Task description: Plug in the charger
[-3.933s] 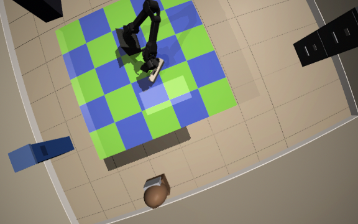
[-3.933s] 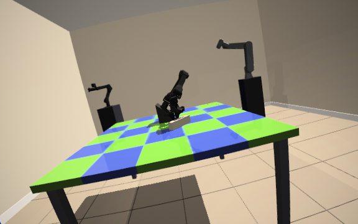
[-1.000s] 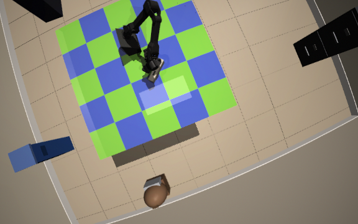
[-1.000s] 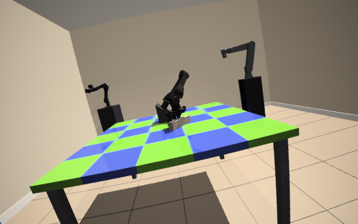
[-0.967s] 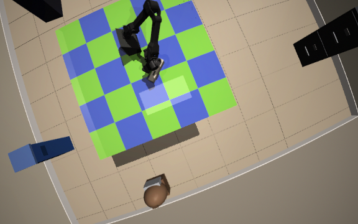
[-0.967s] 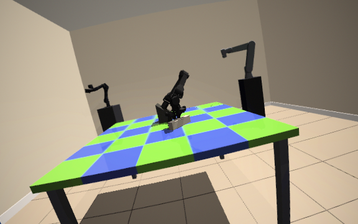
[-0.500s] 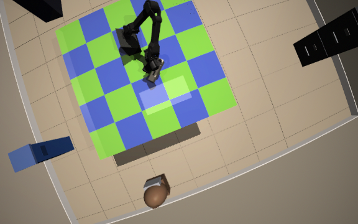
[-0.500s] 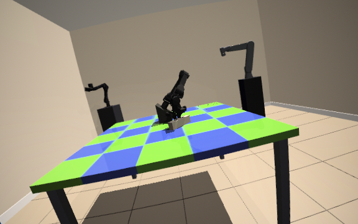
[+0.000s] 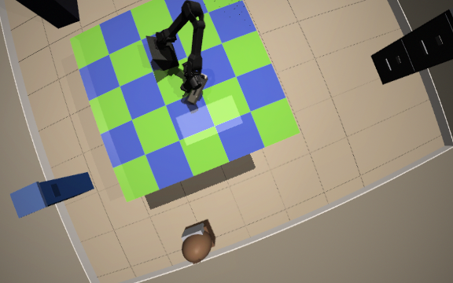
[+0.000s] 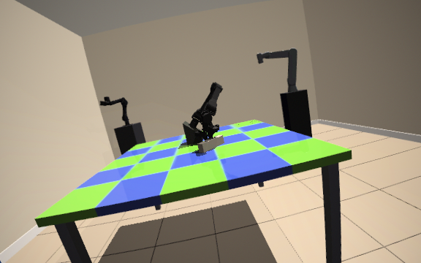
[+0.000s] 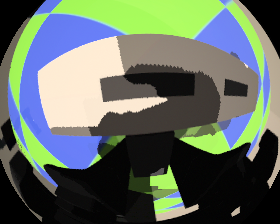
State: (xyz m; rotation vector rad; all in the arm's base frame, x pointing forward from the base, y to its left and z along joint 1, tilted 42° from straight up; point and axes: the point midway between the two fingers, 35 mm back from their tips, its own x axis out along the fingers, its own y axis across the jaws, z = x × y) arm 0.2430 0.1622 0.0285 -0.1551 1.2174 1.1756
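The two-prong charger is 1 cm to the left of my gripper tip, 1 cm ahead of it and 1 cm above it.
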